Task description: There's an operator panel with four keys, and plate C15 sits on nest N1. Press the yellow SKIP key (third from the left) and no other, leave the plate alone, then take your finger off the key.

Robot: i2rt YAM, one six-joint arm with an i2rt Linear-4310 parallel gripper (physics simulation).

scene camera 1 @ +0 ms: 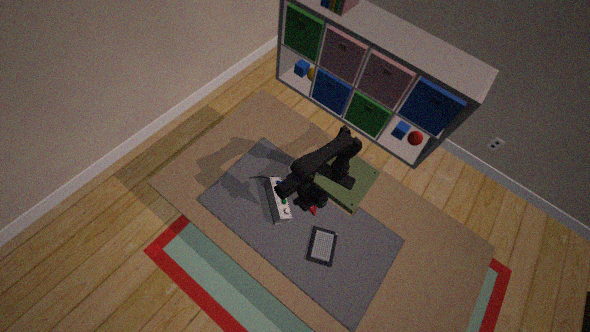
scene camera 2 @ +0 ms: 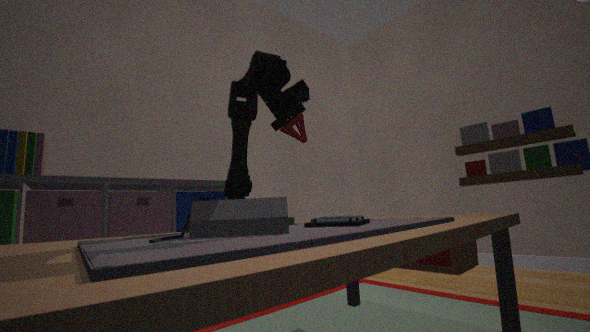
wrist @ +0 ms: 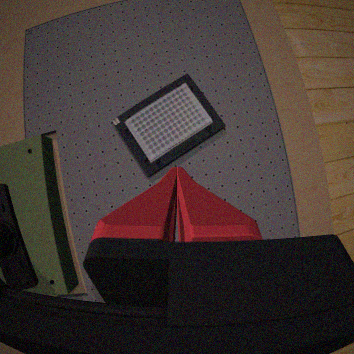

The gripper (scene camera 2: 305, 142) is shut, with nothing in its grasp. Further things: a black-framed well plate (wrist: 172, 118).
The gripper shows as well in the wrist view (wrist: 176, 175).
